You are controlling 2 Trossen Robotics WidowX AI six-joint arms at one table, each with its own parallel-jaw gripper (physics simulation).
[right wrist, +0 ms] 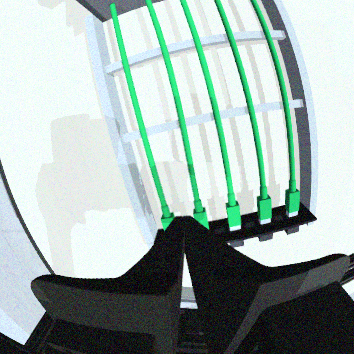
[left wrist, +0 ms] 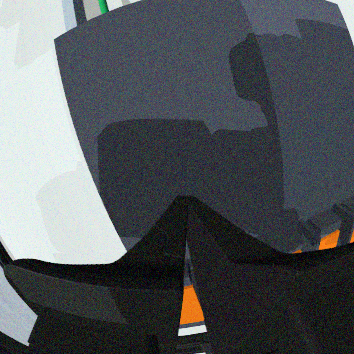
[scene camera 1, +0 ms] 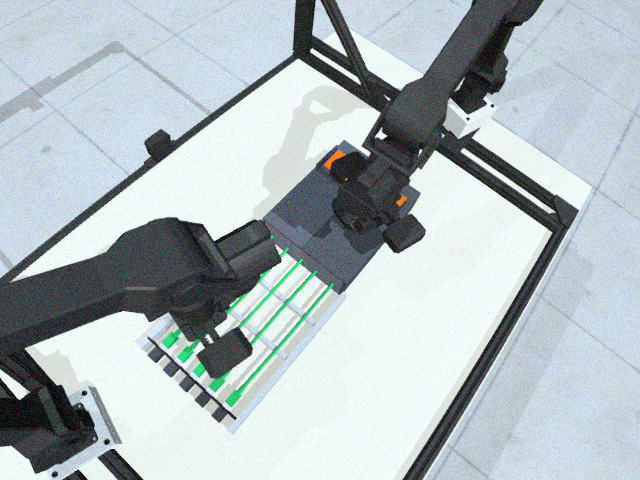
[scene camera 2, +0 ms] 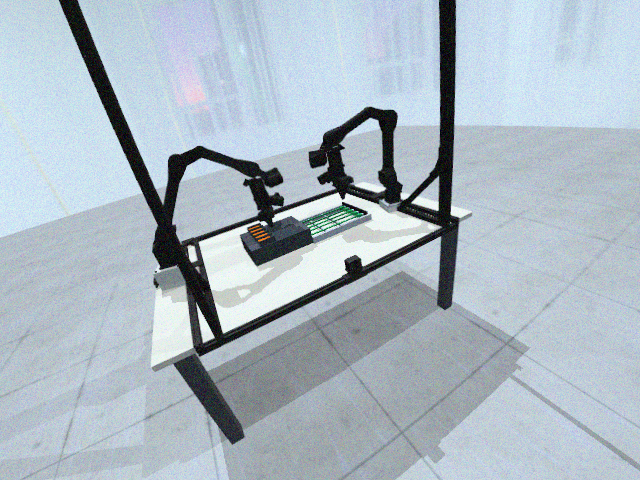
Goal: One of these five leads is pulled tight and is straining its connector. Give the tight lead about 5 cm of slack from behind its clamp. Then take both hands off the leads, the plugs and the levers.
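Frame: origin at the left arm's base, x up, y back, z right, level; metres.
Seen in the pictures: left gripper, fingertip midpoint: (left wrist: 183, 203) (scene camera 2: 272, 226); right gripper, fingertip midpoint: (right wrist: 182, 222) (scene camera 2: 343, 199); left arm's base at its link origin: (scene camera 1: 467, 100) (scene camera 2: 170, 263); right arm's base at its link origin: (right wrist: 193, 317) (scene camera 1: 70, 432) (scene camera 2: 393, 200).
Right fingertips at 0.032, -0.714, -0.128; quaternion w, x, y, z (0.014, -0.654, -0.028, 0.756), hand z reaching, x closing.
Pixels of each thing's top centre, then the offset from my right fingertips to it, as dx, dy, dz. "*": a spot on its surface instead. Level surfaces: height alone.
- dark clamp block at its top centre: (left wrist: 298, 216) (scene camera 1: 347, 198) (scene camera 2: 272, 226) -0.020, +0.319, +0.056
- white table at its surface level: dx -0.108
- small black box at a spot on its surface: (scene camera 1: 159, 144) (scene camera 2: 351, 258) * -0.060, +0.094, +0.366
Several green leads (scene camera 1: 276, 294) (right wrist: 212, 105) run side by side from the dark clamp block (scene camera 1: 305, 198) (scene camera 2: 281, 250) (left wrist: 200, 85) to green plugs (scene camera 1: 233, 397) (right wrist: 233, 216) in a black strip. I cannot tell which lead is tight. Orange levers (scene camera 1: 334, 159) (scene camera 2: 258, 232) (left wrist: 329, 240) sit at the block's far end, partly hidden by the left arm. My left gripper (scene camera 2: 269, 223) (left wrist: 183, 203) is shut and empty, low over the block beside the levers. My right gripper (scene camera 2: 342, 197) (right wrist: 182, 222) is shut and empty above the plug end, covering parts of the two leftmost plugs in its wrist view.
A pale frame (scene camera 1: 287, 362) (scene camera 2: 342, 228) with crossbars (right wrist: 200, 120) lies under the leads. Dark rails edge the white table (scene camera 1: 413, 335) (scene camera 2: 294, 289). A small black box (scene camera 1: 159, 144) (scene camera 2: 353, 264) is fixed on one rail. Frame posts (scene camera 2: 447, 103) rise at the table's ends.
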